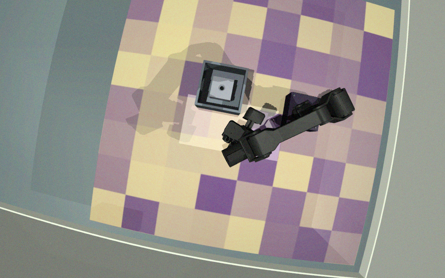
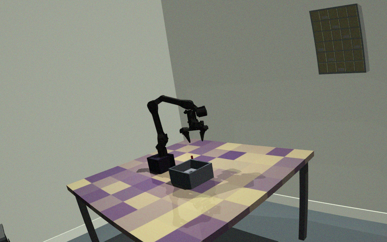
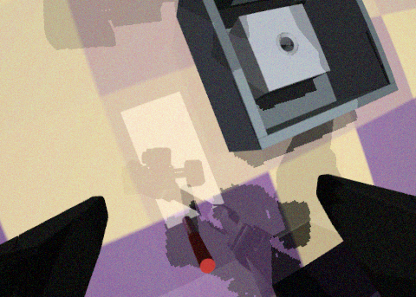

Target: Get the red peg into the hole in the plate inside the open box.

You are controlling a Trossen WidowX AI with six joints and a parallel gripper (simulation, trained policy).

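Now: gripper tip 150 mm above the red peg, 80 mm past it and 20 mm to the right of it. From my gripper tip the other things lie so: pale plate: 170 mm to the right, 150 mm below, 70 mm ahead; dark grey box: 170 mm to the right, 170 mm below, 70 mm ahead.
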